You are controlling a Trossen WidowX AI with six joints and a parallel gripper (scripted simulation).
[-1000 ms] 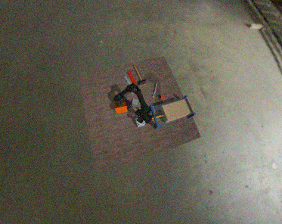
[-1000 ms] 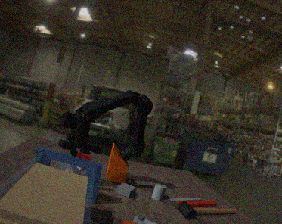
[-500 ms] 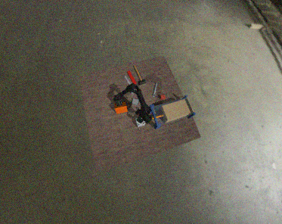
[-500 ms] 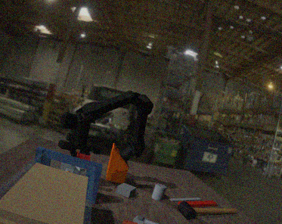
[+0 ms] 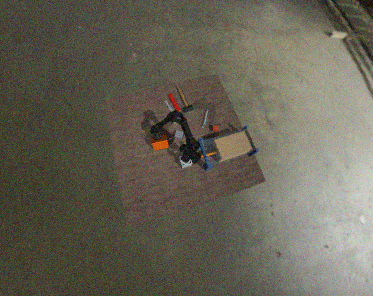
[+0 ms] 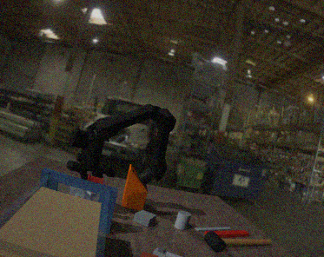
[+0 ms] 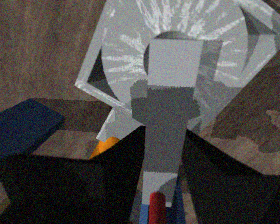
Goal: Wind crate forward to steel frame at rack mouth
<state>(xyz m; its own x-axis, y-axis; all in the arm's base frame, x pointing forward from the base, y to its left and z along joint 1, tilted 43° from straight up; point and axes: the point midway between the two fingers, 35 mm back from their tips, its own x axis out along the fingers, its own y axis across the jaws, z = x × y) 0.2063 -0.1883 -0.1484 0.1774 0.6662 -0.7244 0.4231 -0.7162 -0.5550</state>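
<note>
Now: gripper tip 2 cm below the winch handle, 1 cm to the right of it and 1 cm short of it. Also, from my gripper tip: blue steel frame 12 cm ahead, 3 cm to the right, 2 cm above; then winch 6 cm below, 6 cm behind, 3 cm to the right; then red knob 5 cm ahead, 5 cm above, 2 cm to the left.
</note>
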